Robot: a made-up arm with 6 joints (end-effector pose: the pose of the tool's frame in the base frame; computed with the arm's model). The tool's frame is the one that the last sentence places.
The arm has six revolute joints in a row. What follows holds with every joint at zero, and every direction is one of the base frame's. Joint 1 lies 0.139 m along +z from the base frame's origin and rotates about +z. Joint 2 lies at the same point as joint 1 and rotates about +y. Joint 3 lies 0.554 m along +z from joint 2 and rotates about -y. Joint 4 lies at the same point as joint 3 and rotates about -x. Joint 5 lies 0.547 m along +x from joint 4 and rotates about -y. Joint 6 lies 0.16 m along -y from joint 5 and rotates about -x. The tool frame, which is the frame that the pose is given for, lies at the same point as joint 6; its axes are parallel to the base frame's.
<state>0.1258 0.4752 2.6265 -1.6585 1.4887 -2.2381</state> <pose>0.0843 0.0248 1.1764 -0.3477 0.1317 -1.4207</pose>
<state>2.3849 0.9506 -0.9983 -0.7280 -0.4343 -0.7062</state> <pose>-0.0270 0.1898 -0.0081 -1.2732 1.4180 0.0534</pose>
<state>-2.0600 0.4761 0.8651 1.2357 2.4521 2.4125</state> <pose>-0.3767 -0.5956 0.9787 1.7464 0.4572 0.2200</pose>
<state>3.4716 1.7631 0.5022 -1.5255 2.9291 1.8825</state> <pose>-0.5306 -0.1741 -0.5366 -0.1473 -1.3339 0.2931</pose>
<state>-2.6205 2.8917 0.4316 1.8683 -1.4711 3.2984</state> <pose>0.1894 0.0546 -0.8612 -0.8823 -1.0051 2.0940</pose>
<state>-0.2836 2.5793 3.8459 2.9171 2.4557 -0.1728</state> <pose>0.4519 0.0308 0.2029 -2.4070 0.1696 1.6163</pose>
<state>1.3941 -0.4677 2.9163 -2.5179 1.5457 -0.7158</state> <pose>-0.2690 -0.7679 0.5929 -0.6284 -0.7621 -0.6832</pose>
